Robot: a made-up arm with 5 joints. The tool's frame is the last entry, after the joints.
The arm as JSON. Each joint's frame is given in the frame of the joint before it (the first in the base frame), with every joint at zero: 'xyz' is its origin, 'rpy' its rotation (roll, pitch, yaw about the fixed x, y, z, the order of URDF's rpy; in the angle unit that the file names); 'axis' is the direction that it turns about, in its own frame. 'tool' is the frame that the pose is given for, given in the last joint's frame.
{
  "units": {
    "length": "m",
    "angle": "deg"
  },
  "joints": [
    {
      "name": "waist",
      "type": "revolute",
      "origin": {
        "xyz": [
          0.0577,
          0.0,
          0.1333
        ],
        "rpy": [
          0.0,
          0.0,
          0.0
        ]
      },
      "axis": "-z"
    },
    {
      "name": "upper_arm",
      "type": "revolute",
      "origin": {
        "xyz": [
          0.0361,
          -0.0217,
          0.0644
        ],
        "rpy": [
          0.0,
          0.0,
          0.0
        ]
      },
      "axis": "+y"
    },
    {
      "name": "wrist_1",
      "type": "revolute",
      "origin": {
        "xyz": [
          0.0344,
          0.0,
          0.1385
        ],
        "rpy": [
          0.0,
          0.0,
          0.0
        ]
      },
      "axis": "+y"
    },
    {
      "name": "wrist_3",
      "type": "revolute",
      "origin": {
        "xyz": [
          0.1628,
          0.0,
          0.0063
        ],
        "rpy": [
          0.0,
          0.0,
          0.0
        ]
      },
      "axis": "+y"
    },
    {
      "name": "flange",
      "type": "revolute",
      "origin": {
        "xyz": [
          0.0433,
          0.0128,
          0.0
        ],
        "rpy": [
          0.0,
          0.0,
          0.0
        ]
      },
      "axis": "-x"
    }
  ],
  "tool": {
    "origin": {
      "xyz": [
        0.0,
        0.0,
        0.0
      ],
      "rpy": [
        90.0,
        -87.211,
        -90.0
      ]
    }
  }
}
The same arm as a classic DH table. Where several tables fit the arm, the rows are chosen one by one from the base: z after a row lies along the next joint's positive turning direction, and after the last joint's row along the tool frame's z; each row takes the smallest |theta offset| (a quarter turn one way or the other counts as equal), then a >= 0, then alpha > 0; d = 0 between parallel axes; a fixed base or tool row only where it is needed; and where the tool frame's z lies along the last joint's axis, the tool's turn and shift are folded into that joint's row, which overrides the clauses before.
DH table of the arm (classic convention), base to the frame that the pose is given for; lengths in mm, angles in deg. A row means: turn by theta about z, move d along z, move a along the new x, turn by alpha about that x. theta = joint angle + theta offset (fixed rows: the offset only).
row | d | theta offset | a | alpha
base (fixed) | 0 | 0 | 57.7 | 180
waist | -197.7 | 0 | 36.1 | 90
upper_arm | 0 | -76.05 | 142.7 | 0
wrist_1 | 0 | 73.84 | 162.9 | 0
wrist_3 | -8.9 | -87.78 | 0 | 90
flange | -43.3 | -2.79 | 0 | 0

